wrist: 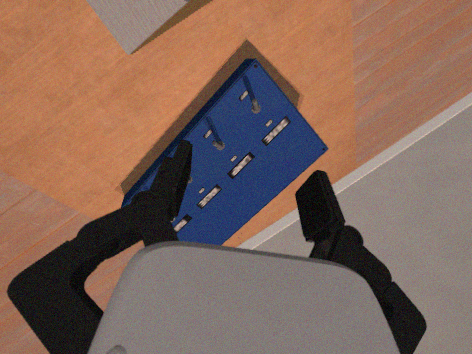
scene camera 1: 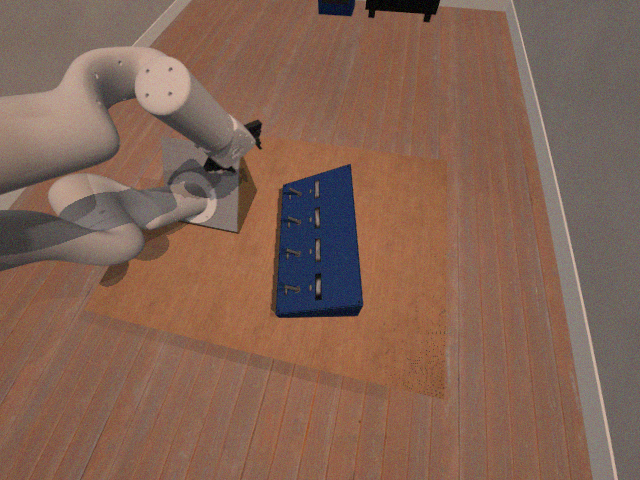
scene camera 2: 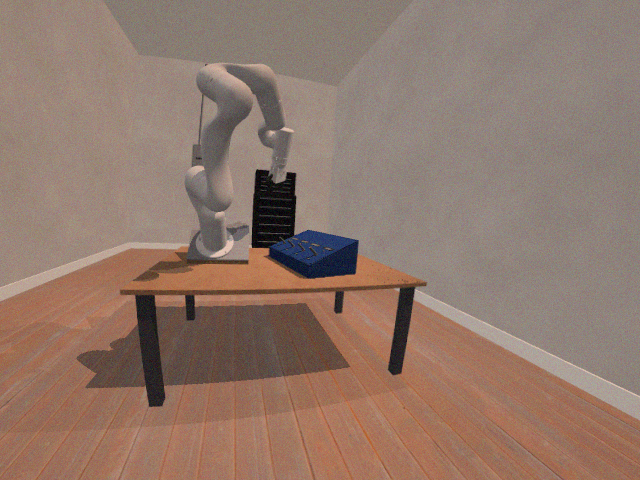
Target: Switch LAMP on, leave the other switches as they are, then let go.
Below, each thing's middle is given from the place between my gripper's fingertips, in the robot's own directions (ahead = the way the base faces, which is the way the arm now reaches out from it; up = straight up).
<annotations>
Right now the blue sloped switch panel (scene camera 1: 326, 271) is 20 cm ahead of my hand, 4 cm to the right of it and 30 cm below it.
</annotations>
